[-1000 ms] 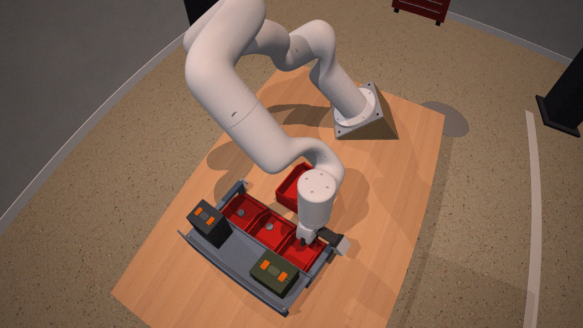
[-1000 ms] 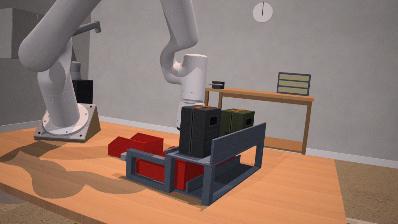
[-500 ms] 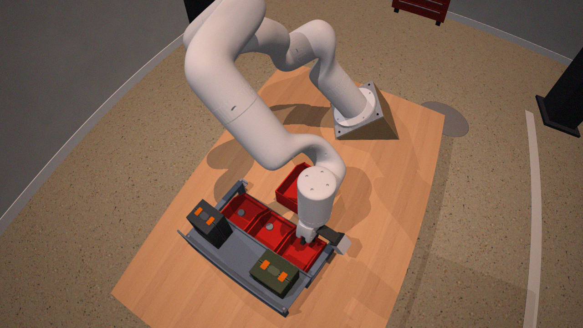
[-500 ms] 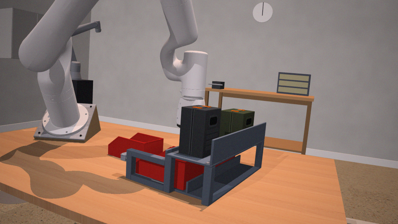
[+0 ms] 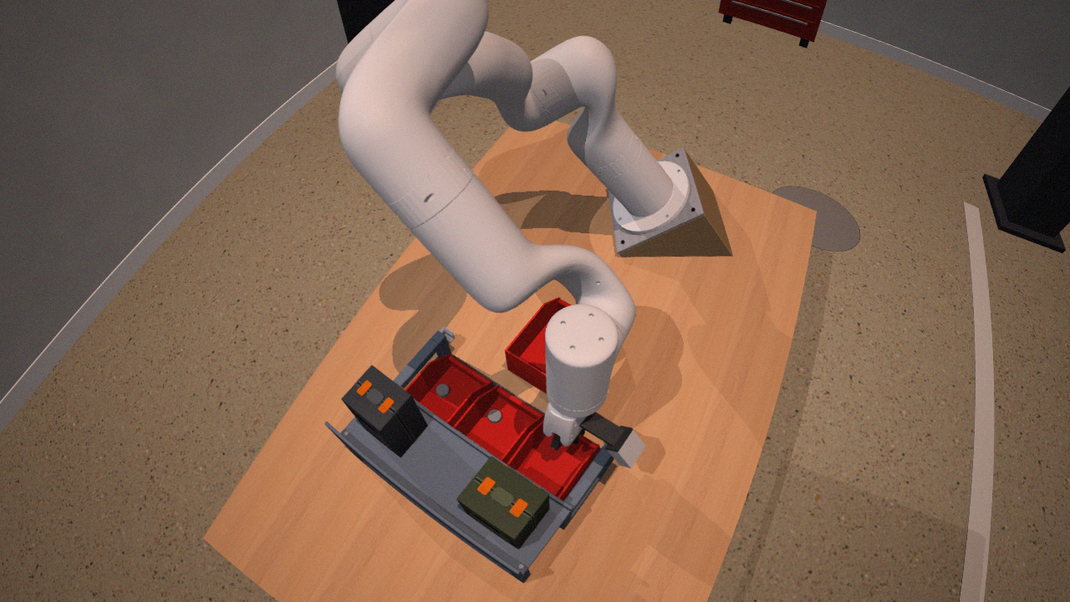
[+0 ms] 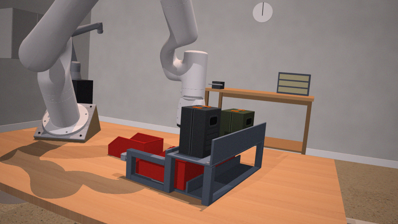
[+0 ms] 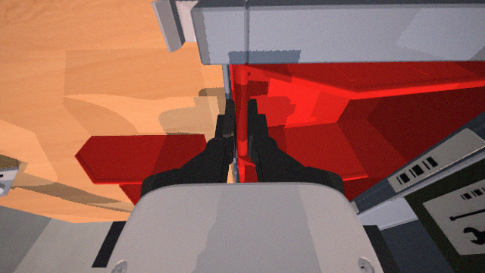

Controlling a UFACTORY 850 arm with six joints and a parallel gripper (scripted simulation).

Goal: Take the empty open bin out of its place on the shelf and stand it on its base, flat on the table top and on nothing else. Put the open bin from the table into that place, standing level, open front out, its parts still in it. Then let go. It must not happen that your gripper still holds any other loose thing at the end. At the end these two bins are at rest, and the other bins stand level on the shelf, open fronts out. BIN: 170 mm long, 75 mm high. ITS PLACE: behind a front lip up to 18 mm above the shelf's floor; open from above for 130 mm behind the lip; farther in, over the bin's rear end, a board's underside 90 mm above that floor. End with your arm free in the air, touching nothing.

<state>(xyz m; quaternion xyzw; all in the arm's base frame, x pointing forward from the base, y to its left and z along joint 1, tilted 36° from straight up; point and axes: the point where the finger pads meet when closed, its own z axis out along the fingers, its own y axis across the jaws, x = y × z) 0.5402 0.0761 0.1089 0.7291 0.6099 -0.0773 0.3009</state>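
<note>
Now: the shelf front lip 40 mm behind my hand, 100 mm to the right of it and 60 mm below it. Also, from my hand: grey back panel: 210 mm ahead, 170 mm to the right, 60 mm above; black case: 110 mm ahead, 270 mm to the right, 90 mm above; green case: 170 mm ahead, 40 mm to the right, 80 mm above.
</note>
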